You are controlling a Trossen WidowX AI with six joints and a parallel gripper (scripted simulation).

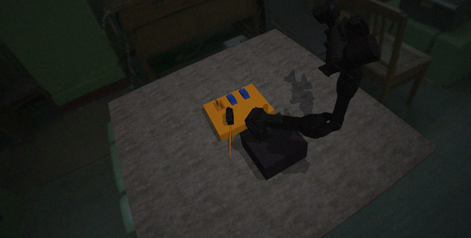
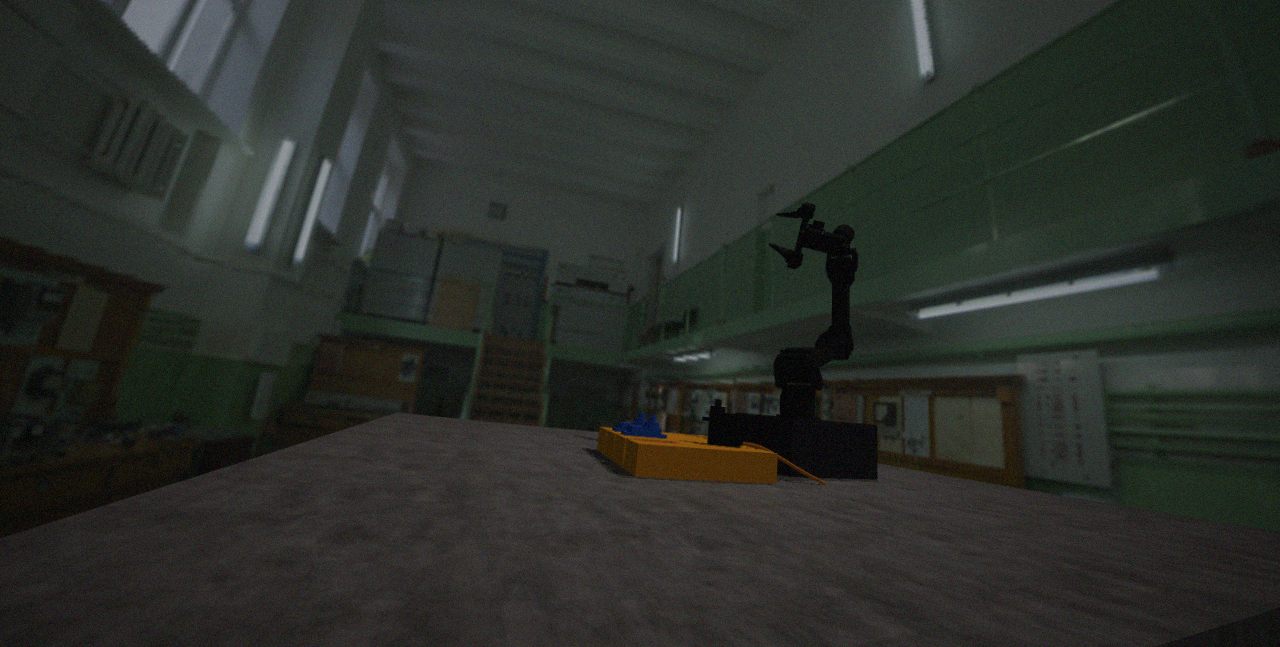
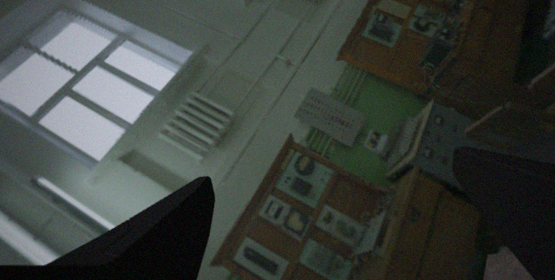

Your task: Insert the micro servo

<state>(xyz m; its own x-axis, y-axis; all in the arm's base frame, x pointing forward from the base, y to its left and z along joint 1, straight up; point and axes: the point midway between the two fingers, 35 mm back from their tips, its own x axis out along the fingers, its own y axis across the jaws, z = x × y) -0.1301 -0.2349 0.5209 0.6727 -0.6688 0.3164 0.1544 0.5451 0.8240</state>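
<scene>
Now: gripper tip 61 cm above the deck, 33 cm short of it and 25 cm to the right of it.
</scene>
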